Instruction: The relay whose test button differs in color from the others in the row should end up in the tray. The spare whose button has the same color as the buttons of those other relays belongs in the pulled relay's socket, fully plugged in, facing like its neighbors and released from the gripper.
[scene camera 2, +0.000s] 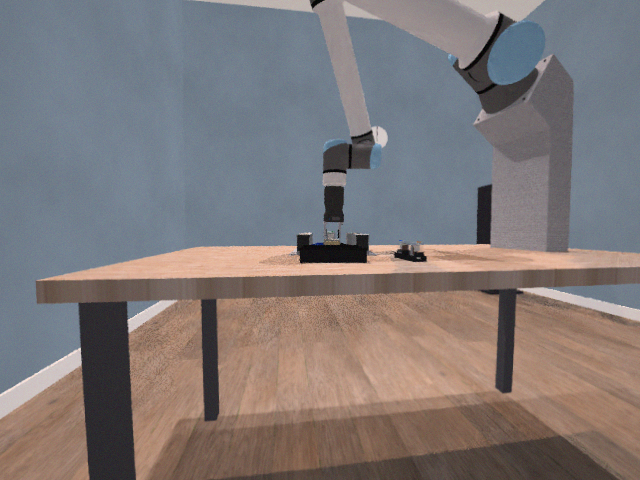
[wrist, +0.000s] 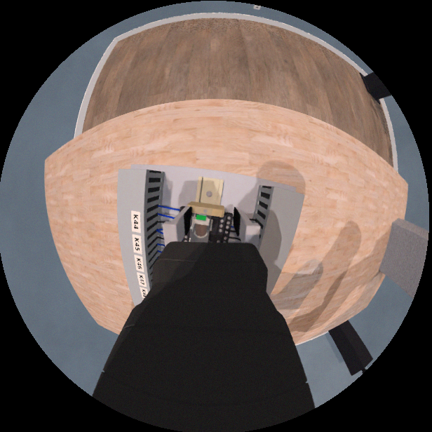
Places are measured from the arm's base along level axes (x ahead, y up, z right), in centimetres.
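Where they show: arm's base at its link origin: (scene camera 2: 509, 92).
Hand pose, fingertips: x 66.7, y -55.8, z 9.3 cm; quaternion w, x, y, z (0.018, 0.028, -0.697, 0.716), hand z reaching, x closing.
Note:
Each offset is from my fingertips to the top centre of the thing.
My gripper (scene camera 2: 332, 236) (wrist: 212, 215) is open, pointing straight down at the relay row, its fingers low on either side of the row's end in the wrist view. Between them, without being gripped, stands a clear-cased relay (wrist: 201, 229) with a green test button (wrist: 201, 217), next to the tan end block (wrist: 206, 209). The other relays in the row are hidden under the gripper body in the wrist view. In the scene view, spare relays @[dz -40.3, dx -16.9, dy +0.7 cm] (scene camera 2: 412, 248) stand in a black holder @[dz -37.1, dx -16.5, dy -1.9 cm] (scene camera 2: 412, 256) right of the panel; their button colors are too small to tell. I cannot make out the tray.
Grey wire ducts (wrist: 131, 192) (wrist: 289, 205) flank the row, the left one labelled K44, K45 and onward. Blue wires (wrist: 169, 208) run to the sockets. A yellowish rail piece (wrist: 215, 185) lies beyond the end block. The robot pedestal (scene camera 2: 522, 201) stands at the table's right.

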